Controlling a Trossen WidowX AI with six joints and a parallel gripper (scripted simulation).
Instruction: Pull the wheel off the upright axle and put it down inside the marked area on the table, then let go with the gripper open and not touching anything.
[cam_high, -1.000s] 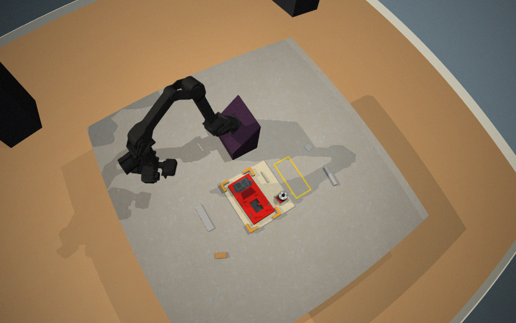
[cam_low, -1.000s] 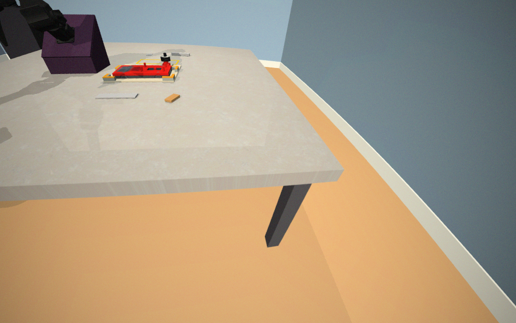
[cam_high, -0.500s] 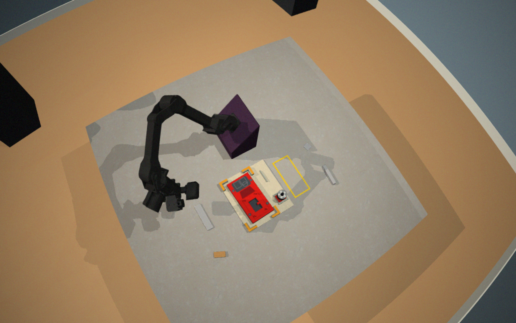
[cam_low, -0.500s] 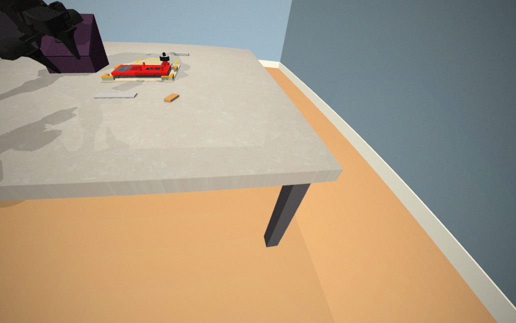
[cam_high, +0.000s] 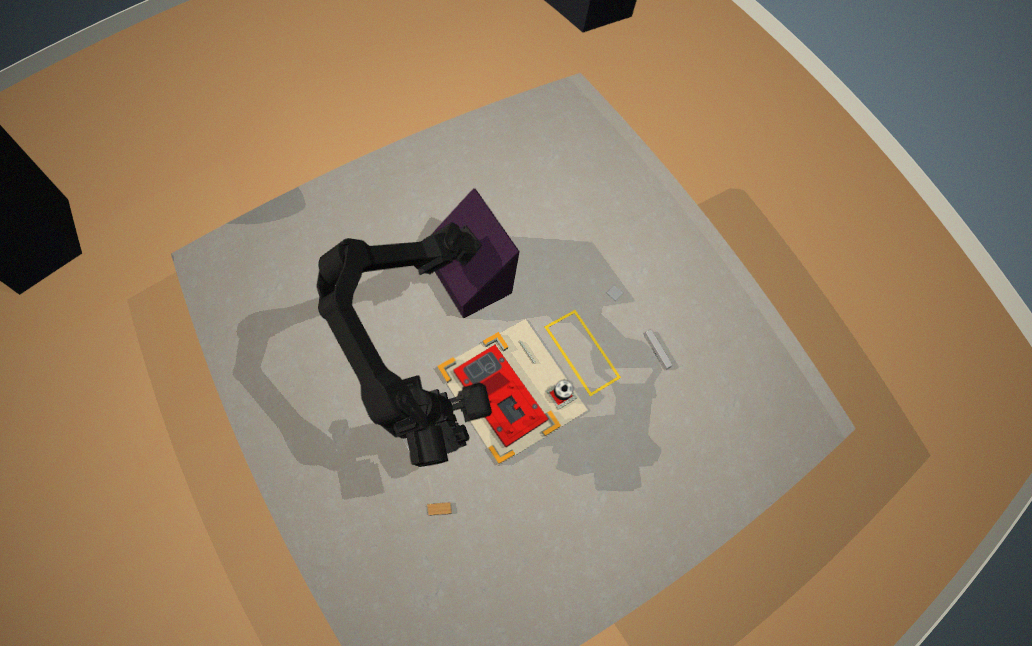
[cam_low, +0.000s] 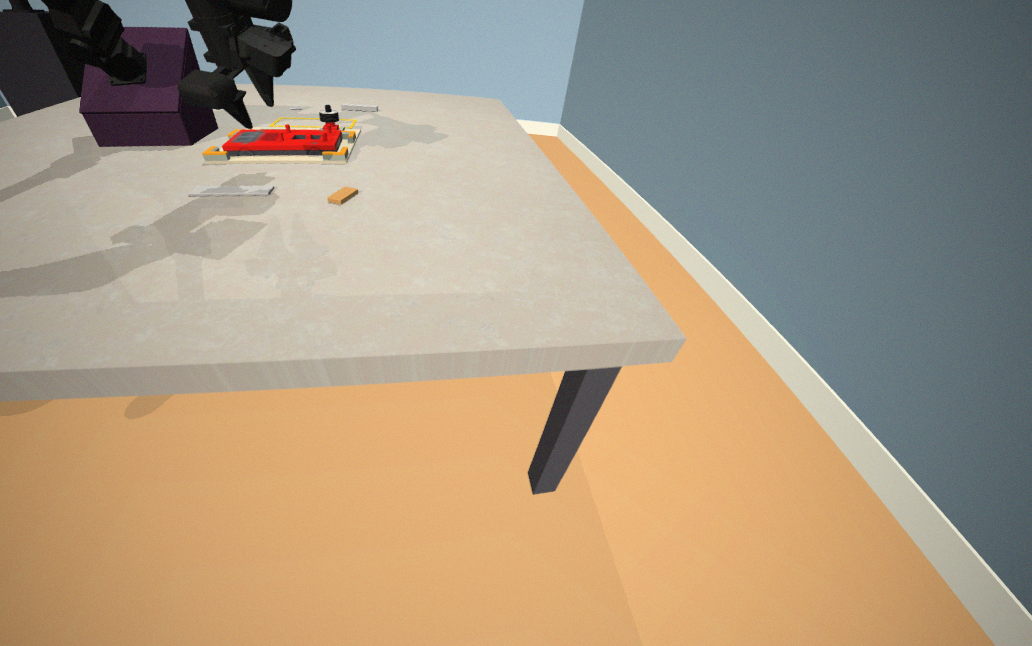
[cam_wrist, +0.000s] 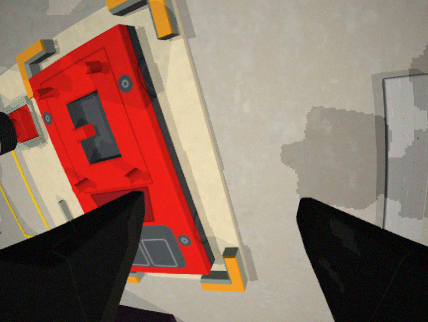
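Right now my gripper tip is 70 mm short of the wheel, 230 mm to the right of it and 50 mm above it.
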